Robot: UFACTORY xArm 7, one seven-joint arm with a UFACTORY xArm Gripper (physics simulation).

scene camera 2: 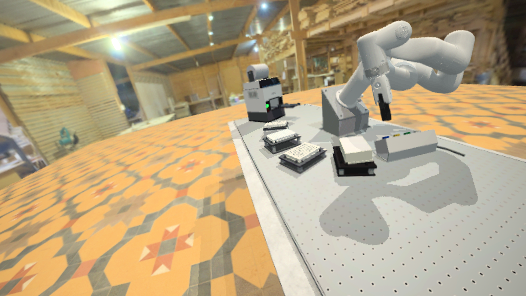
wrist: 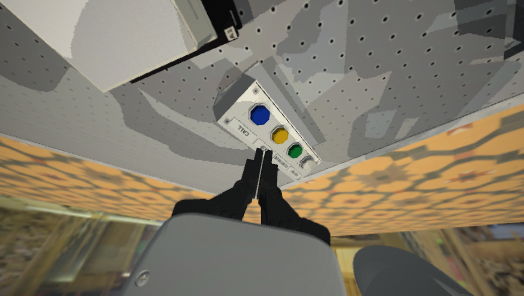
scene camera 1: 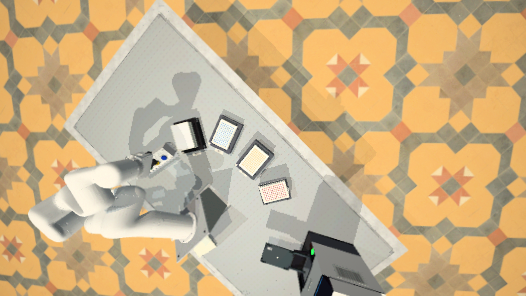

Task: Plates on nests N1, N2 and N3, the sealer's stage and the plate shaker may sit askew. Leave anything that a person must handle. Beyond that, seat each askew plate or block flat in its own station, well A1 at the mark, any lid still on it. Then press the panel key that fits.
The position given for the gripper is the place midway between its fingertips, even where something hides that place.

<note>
The gripper (scene camera 2: 386,120) is shut and holds nothing. Also in view: a white lidded plate (scene camera 2: 355,149). Further things: a button box (wrist: 252,108).
The white lidded plate shows as well in the wrist view (wrist: 109,50). The gripper is seen too in the wrist view (wrist: 262,159).
</note>
